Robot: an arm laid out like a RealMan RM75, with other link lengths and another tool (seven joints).
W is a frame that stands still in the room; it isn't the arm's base.
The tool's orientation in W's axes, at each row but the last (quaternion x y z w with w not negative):
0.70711, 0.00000, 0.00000, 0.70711
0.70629, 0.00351, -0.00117, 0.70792
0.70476, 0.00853, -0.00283, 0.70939
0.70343, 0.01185, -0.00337, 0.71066
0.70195, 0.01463, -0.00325, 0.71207
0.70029, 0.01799, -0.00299, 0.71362
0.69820, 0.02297, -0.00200, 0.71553
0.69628, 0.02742, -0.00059, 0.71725
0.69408, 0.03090, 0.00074, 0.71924
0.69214, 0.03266, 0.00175, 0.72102
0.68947, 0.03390, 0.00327, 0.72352
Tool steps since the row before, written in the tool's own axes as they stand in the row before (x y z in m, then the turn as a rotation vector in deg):
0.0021, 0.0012, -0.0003, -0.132, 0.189, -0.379
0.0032, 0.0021, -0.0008, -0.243, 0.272, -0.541
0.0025, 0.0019, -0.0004, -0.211, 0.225, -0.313
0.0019, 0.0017, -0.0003, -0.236, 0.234, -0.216
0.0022, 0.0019, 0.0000, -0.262, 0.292, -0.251
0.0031, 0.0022, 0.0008, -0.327, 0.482, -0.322
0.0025, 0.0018, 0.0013, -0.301, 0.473, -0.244
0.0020, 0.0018, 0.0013, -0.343, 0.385, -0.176
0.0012, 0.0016, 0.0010, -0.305, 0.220, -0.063
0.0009, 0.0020, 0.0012, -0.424, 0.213, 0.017
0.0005, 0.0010, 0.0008, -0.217, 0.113, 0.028
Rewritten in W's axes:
0.0021, 0.0003, 0.0012, -0.132, 0.379, 0.189
0.0032, 0.0008, 0.0021, -0.243, 0.541, 0.272
0.0025, 0.0004, 0.0019, -0.210, 0.313, 0.226
0.0019, 0.0003, 0.0017, -0.234, 0.216, 0.237
0.0022, 0.0001, 0.0018, -0.259, 0.251, 0.295
0.0032, -0.0007, 0.0021, -0.320, 0.324, 0.486
0.0026, -0.0012, 0.0017, -0.291, 0.247, 0.477
0.0021, -0.0012, 0.0018, -0.334, 0.175, 0.393
0.0013, -0.0009, 0.0016, -0.298, 0.058, 0.231
0.0010, -0.0011, 0.0020, -0.413, -0.028, 0.232
0.0006, -0.0007, 0.0010, -0.210, -0.034, 0.124

